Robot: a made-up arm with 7 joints.
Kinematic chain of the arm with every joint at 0, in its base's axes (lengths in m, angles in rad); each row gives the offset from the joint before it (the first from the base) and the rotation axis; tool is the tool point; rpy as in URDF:
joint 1: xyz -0.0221 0.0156 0.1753 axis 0 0.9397 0.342
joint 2: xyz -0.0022 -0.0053 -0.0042 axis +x
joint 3: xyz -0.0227 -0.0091 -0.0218 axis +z
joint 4: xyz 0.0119 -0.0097 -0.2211 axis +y
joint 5: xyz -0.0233 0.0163 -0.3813 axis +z
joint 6: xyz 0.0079 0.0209 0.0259 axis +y
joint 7: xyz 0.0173 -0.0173 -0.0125 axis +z
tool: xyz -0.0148 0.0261 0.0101 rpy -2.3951 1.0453 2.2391
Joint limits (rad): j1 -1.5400..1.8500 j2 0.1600..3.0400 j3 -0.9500..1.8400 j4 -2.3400..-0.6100 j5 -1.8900..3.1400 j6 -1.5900..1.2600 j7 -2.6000..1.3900
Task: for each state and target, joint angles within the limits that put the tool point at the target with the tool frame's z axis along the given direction. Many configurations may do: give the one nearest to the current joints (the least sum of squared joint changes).
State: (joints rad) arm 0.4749 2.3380 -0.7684 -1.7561 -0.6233 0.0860 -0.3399
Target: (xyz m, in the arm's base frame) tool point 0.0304 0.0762 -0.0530 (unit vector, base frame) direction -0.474 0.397 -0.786
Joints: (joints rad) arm 1.0892 1.8496 -0.3114 -2.3400 -0.3926 -0.1889 -0.3584
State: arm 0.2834 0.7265 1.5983 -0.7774 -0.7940 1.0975 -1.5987
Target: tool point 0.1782 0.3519 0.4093 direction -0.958 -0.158 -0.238
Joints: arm -0.0200 1.2386 1.0047 -1.5681 -1.2948 1.2600 -1.7055
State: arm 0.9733 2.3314 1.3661 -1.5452 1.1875 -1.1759 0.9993
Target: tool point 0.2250 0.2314 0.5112 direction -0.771 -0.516 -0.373
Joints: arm 0.8128 1.8657 1.4827 -1.4462 1.2708 -1.4543 1.3283
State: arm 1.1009 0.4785 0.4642 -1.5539 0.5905 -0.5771 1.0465
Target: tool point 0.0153 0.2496 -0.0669 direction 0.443 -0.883 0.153
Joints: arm 1.2239 0.6389 0.3275 -2.0291 0.2998 -0.6267 0.8600
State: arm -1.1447 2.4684 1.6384 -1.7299 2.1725 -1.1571 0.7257
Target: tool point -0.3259 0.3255 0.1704 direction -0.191 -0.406 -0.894
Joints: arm -1.5274 1.7443 1.8400 -1.7354 2.1379 -0.9644 -0.0171
